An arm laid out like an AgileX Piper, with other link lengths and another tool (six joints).
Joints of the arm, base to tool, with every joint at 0 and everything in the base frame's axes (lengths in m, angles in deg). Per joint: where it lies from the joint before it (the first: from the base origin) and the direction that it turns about. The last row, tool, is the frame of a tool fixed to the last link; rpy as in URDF.
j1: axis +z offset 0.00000 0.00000 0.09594
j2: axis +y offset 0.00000 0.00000 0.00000
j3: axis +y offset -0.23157 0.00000 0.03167
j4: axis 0.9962 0 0.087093 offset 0.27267 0.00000 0.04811
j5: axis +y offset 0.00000 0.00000 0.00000
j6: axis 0.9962 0 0.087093 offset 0.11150 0.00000 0.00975
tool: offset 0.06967 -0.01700 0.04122 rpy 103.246 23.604 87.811
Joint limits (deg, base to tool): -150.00..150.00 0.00..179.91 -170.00..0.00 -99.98..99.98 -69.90..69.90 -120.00..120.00
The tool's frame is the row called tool.
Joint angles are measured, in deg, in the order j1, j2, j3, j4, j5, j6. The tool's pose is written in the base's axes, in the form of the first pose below.
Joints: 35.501, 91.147, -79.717, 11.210, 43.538, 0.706
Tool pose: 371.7 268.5 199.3; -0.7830 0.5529 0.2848; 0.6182 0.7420 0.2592; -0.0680 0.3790 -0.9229
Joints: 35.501, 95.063, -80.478, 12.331, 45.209, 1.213
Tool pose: 373.5 273.1 169.3; -0.7844 0.5847 0.2070; 0.6199 0.7497 0.2316; -0.0198 0.3100 -0.9505
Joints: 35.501, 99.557, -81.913, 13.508, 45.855, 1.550
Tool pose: 377.9 279.3 141.4; -0.7805 0.6084 0.1441; 0.6248 0.7512 0.2128; 0.0212 0.2561 -0.9664
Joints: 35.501, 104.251, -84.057, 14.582, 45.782, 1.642
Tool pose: 384.9 286.7 117.6; -0.7749 0.6241 0.1003; 0.6300 0.7497 0.2024; 0.0511 0.2201 -0.9741
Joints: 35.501, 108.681, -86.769, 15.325, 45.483, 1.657
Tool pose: 393.3 294.2 99.3; -0.7700 0.6336 0.0745; 0.6342 0.7475 0.1975; 0.0695 0.1994 -0.9775
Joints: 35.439, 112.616, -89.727, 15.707, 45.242, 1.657
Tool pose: 402.5 300.7 85.6; -0.7663 0.6395 0.0616; 0.6376 0.7454 0.1947; 0.0786 0.1885 -0.9789
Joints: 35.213, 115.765, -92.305, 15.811, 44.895, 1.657
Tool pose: 411.6 304.6 75.6; -0.7621 0.6447 0.0588; 0.6424 0.7417 0.1929; 0.0808 0.1848 -0.9794
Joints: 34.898, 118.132, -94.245, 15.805, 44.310, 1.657
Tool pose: 419.9 306.5 68.4; -0.7571 0.6503 0.0628; 0.6485 0.7364 0.1930; 0.0793 0.1868 -0.9792
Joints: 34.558, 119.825, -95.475, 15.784, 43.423, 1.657
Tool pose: 427.1 306.9 62.8; -0.7512 0.6562 0.0711; 0.6557 0.7295 0.1947; 0.0759 0.1929 -0.9783
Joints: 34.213, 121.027, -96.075, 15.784, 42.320, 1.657
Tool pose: 433.0 306.0 57.9; -0.7446 0.6626 0.0807; 0.6636 0.7217 0.1969; 0.0722 0.2002 -0.9771
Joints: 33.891, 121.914, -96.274, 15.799, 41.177, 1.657
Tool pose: 437.7 304.6 53.2; -0.7378 0.6690 0.0896; 0.6714 0.7140 0.1986; 0.0689 0.2067 -0.9760
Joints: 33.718, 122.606, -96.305, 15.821, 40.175, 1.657
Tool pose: 440.8 303.8 49.0; -0.7331 0.6733 0.0961; 0.6769 0.7085 0.1997; 0.0664 0.2114 -0.9751
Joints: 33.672, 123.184, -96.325, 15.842, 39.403, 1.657
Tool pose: 442.6 303.8 45.2; -0.7303 0.6757 0.1001; 0.6800 0.7053 0.2002; 0.0646 0.2143 -0.9746
